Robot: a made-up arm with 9 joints. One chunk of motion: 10 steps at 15 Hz.
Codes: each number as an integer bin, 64 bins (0 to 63) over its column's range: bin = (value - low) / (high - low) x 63, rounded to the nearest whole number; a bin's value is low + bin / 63 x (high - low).
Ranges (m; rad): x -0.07..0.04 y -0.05..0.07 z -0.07..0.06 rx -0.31..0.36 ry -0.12..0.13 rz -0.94..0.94
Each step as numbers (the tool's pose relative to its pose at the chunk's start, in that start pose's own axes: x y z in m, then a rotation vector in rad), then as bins.
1 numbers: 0.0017 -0.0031 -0.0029 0.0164 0.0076 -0.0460
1 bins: 41 25 33 31 32 30
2 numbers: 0.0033 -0.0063 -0.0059 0.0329 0.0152 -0.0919
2 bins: 42 23 31 32 34 28
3 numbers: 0.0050 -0.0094 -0.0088 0.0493 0.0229 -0.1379
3 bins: 43 21 30 34 36 27
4 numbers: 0.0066 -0.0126 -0.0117 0.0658 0.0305 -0.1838
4 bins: 44 20 28 35 38 25
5 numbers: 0.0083 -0.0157 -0.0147 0.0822 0.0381 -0.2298
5 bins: 45 18 27 37 40 24
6 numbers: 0.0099 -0.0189 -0.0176 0.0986 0.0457 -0.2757
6 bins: 46 16 25 38 42 22
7 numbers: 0.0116 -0.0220 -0.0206 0.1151 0.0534 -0.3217
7 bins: 47 15 24 40 44 21
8 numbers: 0.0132 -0.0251 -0.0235 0.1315 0.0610 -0.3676
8 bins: 48 13 23 42 46 19
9 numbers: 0.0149 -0.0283 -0.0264 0.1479 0.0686 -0.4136
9 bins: 49 11 21 43 48 18
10 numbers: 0.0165 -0.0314 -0.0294 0.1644 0.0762 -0.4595
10 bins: 50 10 20 45 49 16
